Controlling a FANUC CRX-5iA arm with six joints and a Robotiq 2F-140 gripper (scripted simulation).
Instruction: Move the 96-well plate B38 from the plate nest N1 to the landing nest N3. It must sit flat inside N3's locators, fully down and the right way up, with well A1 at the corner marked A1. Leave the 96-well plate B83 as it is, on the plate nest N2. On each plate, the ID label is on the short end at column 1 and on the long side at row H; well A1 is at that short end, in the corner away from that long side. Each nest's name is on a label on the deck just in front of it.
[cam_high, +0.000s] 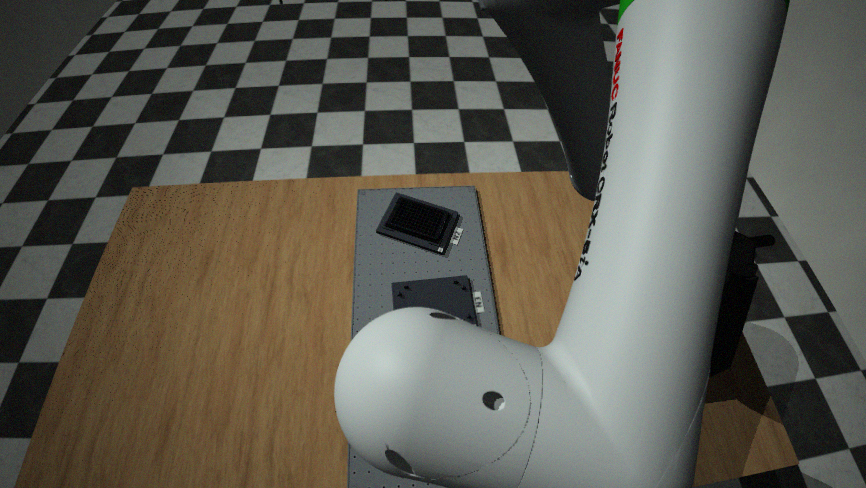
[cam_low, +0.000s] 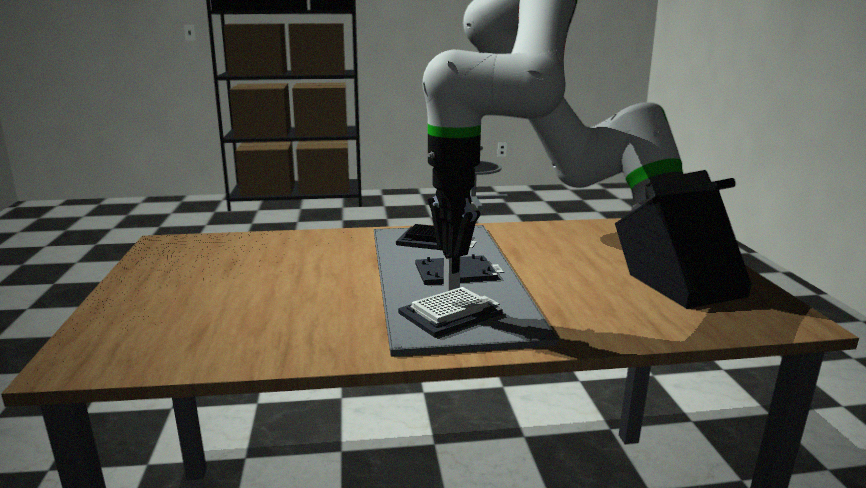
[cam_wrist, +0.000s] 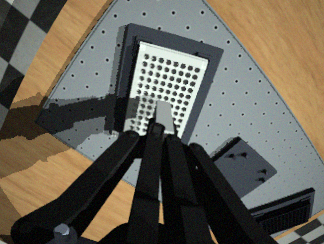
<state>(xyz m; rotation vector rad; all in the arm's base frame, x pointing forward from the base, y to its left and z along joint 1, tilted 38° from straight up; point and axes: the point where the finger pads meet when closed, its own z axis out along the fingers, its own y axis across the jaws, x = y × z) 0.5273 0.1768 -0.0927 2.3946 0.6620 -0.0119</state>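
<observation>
Right now the white 96-well plate B38 is 7 cm below my hand. The rest, counted from my hand: landing nest N3: 21 cm to the right, 8 cm below, 4 cm behind; plate nest N1: 8 cm below; N1 label: 9 cm below, 8 cm behind, 5 cm to the right.
</observation>
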